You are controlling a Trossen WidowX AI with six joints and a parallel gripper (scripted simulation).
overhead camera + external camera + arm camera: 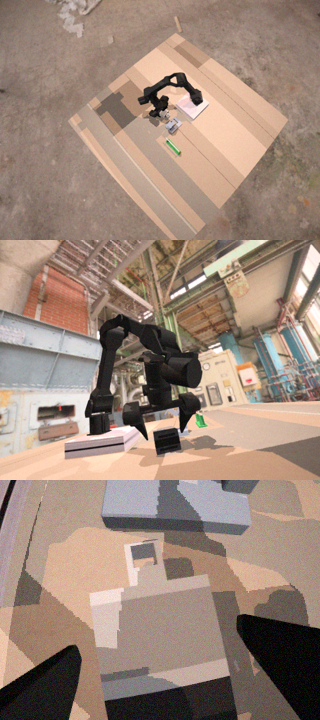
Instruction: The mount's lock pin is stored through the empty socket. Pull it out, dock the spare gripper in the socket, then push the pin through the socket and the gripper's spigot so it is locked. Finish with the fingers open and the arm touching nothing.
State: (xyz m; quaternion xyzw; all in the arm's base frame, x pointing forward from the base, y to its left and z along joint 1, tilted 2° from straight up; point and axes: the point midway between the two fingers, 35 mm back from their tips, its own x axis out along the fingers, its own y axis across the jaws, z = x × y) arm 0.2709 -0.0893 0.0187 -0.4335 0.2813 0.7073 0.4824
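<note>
My gripper tip is now right at the spare gripper. Round my gripper tip: mount socket: 1 cm ahead, 13 cm to the left, 3 cm above; then green upright bracket: 9 cm ahead, 26 cm to the left.
</note>
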